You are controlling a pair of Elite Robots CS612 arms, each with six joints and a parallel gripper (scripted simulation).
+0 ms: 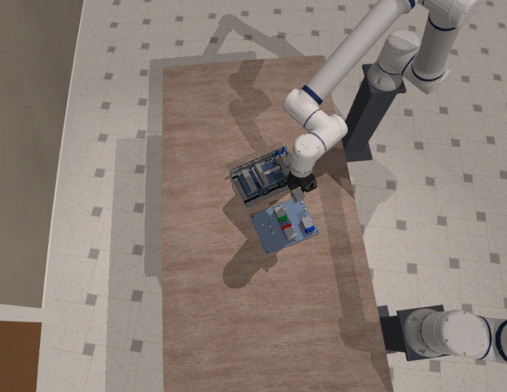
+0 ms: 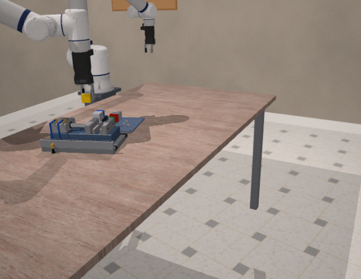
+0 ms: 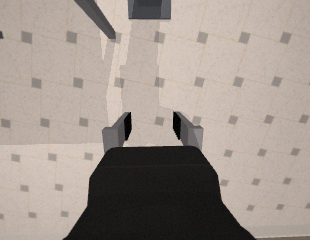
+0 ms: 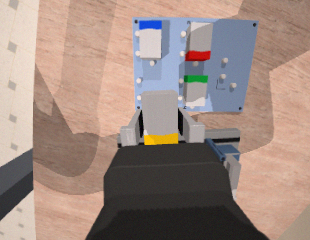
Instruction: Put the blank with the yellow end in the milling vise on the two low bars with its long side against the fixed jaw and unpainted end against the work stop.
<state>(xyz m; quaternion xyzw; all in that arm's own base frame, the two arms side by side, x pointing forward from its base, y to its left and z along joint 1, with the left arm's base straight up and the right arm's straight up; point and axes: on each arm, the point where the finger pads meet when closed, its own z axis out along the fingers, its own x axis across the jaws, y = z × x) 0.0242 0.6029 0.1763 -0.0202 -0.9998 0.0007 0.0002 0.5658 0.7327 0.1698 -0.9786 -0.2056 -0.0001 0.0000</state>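
Observation:
My right hand is 17 cm short of the low bar, 11 cm to the left of it and 10 cm above it. Round my right hand: green-ended blank 6 cm ahead, 5 cm to the left, 14 cm below; yellow-ended blank 2 cm below; blue-ended blank 6 cm behind, 10 cm to the left, 14 cm below.

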